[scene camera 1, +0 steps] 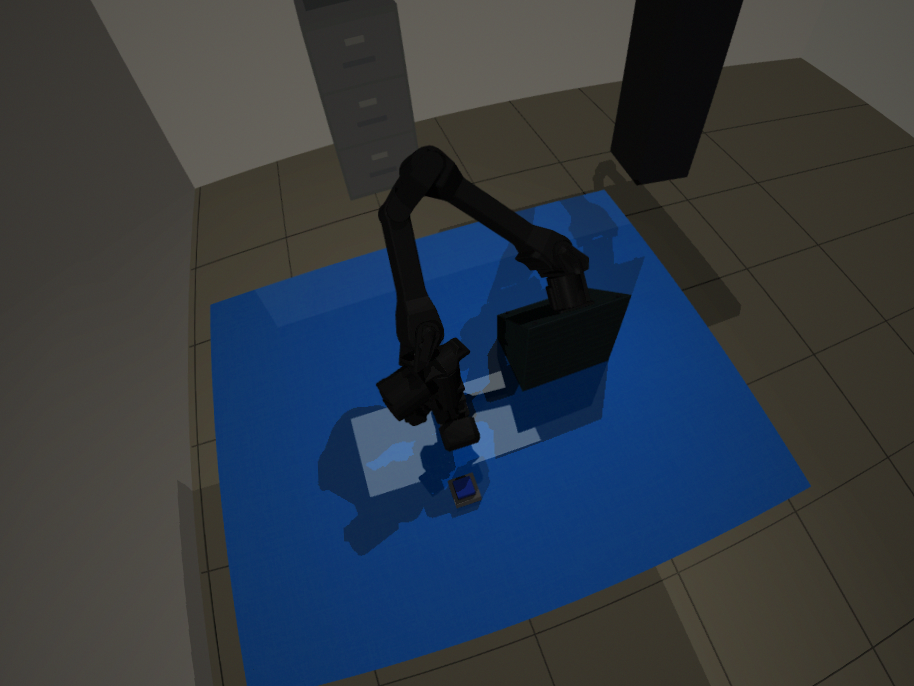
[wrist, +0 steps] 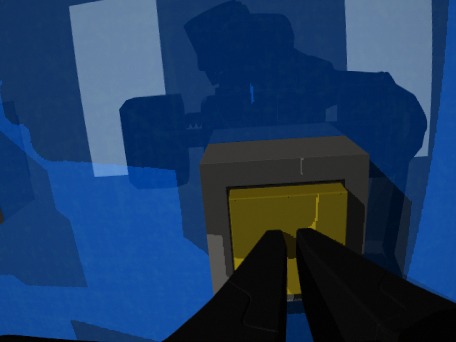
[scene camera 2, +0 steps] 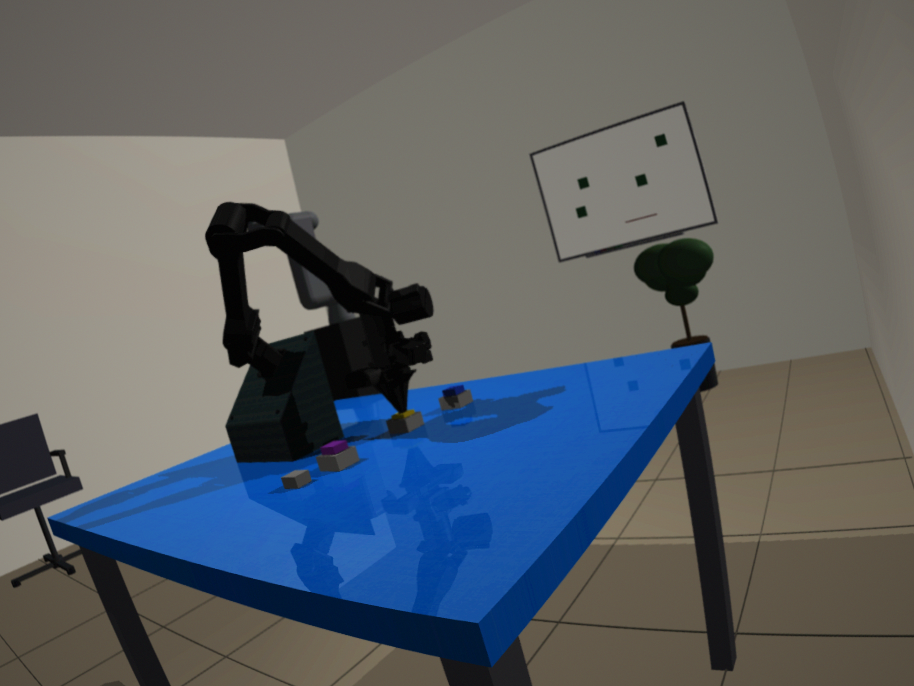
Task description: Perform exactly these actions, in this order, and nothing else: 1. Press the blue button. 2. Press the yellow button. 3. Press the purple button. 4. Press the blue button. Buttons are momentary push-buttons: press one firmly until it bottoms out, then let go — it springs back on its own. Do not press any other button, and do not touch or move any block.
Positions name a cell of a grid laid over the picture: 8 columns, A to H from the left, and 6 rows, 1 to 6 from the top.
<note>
In view: the gripper (scene camera 2: D4).
The gripper also shows in scene camera 1 (scene camera 1: D4) and in the wrist view (wrist: F5).
</note>
